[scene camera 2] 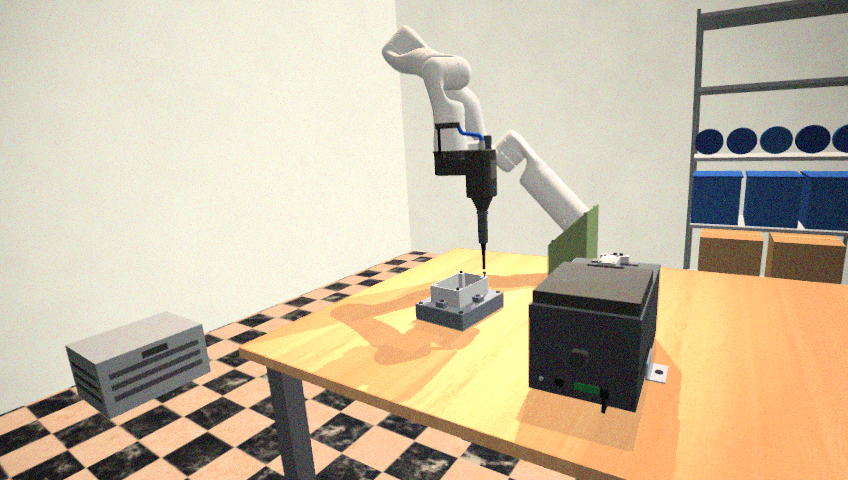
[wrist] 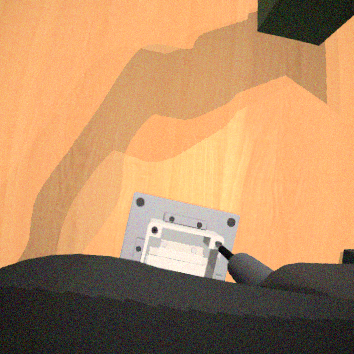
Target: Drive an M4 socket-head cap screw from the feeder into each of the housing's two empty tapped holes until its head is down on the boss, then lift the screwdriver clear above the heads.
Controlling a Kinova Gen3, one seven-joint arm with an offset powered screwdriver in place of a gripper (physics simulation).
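Note:
The black screwdriver (scene camera 2: 484, 267) (wrist: 220, 246) points straight down, its thin bit over one corner boss of the housing. The bit tip is at or just above a small dark screw head (scene camera 2: 484, 274) there; whether they touch is too small to tell. The light grey open-topped housing (scene camera 2: 443, 295) (wrist: 180, 227) sits in a grey fixture block (scene camera 2: 440, 315) (wrist: 131, 225). Other dark heads or holes show at its corners, one at a back corner (scene camera 2: 460, 272) and one in the wrist view (wrist: 154, 230). The black feeder (scene camera 2: 583, 339) stands right of the fixture. The screwdriver has no fingers.
A green upright panel (scene camera 2: 571, 243) stands by the arm's base, behind the feeder. The wooden table (scene camera 2: 357, 350) carries fixture and feeder. A grey slotted box (scene camera 2: 142, 362) is at the left, off the table. A shelf rack (scene camera 2: 693, 178) with blue bins stands at the back right.

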